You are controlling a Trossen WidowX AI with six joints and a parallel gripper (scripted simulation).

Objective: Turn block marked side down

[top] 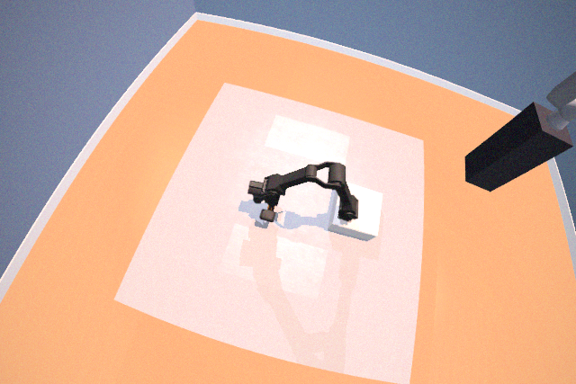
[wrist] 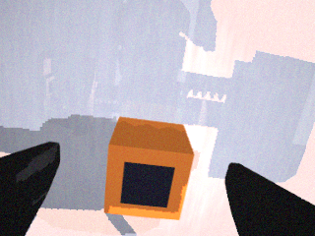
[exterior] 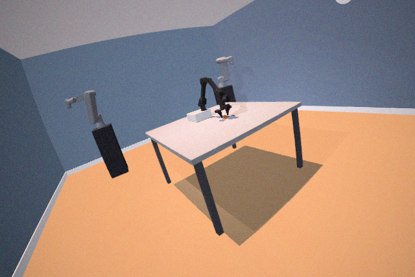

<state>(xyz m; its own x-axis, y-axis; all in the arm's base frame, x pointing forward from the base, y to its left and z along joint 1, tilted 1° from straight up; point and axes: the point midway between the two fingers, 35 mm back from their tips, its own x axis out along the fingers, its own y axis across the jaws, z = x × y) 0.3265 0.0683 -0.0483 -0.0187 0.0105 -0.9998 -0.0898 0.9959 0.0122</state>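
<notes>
My gripper tip is 10 mm below the block.
</notes>
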